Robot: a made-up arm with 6 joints.
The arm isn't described. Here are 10 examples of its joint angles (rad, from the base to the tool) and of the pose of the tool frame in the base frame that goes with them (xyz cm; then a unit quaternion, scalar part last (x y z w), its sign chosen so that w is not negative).
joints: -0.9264 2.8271 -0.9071 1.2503 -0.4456 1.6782
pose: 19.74 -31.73 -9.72 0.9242 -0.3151 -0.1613 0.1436
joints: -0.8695 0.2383 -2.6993 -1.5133 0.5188 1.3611
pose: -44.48 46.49 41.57 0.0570 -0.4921 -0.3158 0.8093
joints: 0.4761 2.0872 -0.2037 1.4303 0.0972 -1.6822
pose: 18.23 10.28 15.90 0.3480 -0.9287 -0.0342 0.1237
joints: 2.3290 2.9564 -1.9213 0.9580 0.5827 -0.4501
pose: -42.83 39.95 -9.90 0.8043 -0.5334 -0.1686 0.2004
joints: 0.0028 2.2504 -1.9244 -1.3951 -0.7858 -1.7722
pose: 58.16 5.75 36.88 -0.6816 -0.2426 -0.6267 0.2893
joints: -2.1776 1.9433 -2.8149 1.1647 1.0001 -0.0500
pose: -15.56 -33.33 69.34 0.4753 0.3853 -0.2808 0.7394
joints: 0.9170 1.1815 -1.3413 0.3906 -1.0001 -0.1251
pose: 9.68 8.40 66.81 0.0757 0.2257 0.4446 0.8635
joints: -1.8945 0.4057 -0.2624 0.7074 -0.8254 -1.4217
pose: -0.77 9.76 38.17 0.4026 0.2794 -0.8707 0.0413
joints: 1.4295 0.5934 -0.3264 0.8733 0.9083 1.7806
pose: -5.65 -5.19 32.83 -0.3239 -0.8362 -0.2032 0.3931
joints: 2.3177 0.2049 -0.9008 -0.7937 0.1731 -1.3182
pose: 14.15 -13.82 47.12 -0.3847 -0.2176 0.0686 0.8944
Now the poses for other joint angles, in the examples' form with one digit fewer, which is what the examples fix.
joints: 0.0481 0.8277 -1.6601 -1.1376 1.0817 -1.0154
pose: -7.7 -6.8 65.9 -0.226 0.612 -0.720 0.238
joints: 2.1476 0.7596 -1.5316 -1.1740 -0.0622 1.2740
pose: 4.4 -7.6 68.4 -0.302 0.152 0.853 0.398
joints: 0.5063 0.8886 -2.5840 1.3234 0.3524 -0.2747
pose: -27.0 -11.9 76.0 -0.179 -0.014 0.677 0.714
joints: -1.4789 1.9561 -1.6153 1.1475 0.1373 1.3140
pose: 5.6 -49.9 42.2 0.758 -0.278 0.321 0.495
